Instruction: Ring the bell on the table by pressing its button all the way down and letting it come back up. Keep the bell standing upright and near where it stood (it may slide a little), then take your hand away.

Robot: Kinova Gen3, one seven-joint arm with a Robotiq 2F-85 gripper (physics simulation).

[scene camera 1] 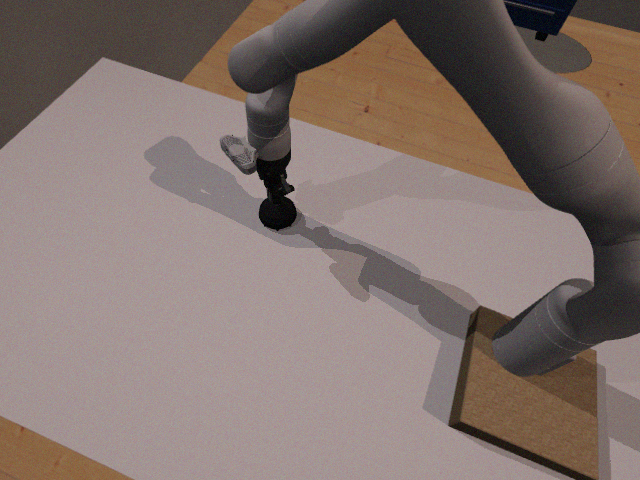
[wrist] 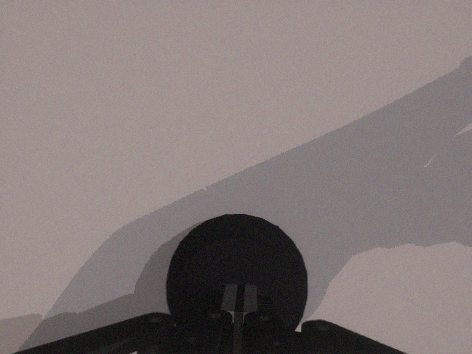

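Seen in the pictures: gripper, fingertip midpoint: point(scene camera 1: 273, 198) point(wrist: 241, 305); arm's base, link origin: point(scene camera 1: 516, 350).
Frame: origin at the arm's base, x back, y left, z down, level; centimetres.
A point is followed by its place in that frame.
The bell point(scene camera 1: 277, 214) @[z 1.0, x -51.2, y -13.4 cm] point(wrist: 237, 250) @[z 1.1, x -53.7, y -13.6 cm] is a black round dome that stands upright on the white table top, left of the middle in the scene view and at the bottom middle in the wrist view. My gripper point(scene camera 1: 278, 198) @[z -1.4, x -52.8, y -15.4 cm] point(wrist: 241, 305) @[z -1.4, x -52.8, y -15.4 cm] is shut with nothing between its fingers. It points down, with its fingertips at the top of the bell, over the dome's middle. The bell's button does not show apart from the dark fingers, so I cannot tell how far down it is, or whether the tips touch it.
A grey patterned shoe-like object point(scene camera 1: 237, 151) lies just behind and left of the gripper, close to the wrist. A brown board point(scene camera 1: 527, 413) @[z -0.4, x 2.2, y 10.4 cm] lies under the arm's base at the lower right. A dark blue object point(scene camera 1: 540, 14) stands at the top right.
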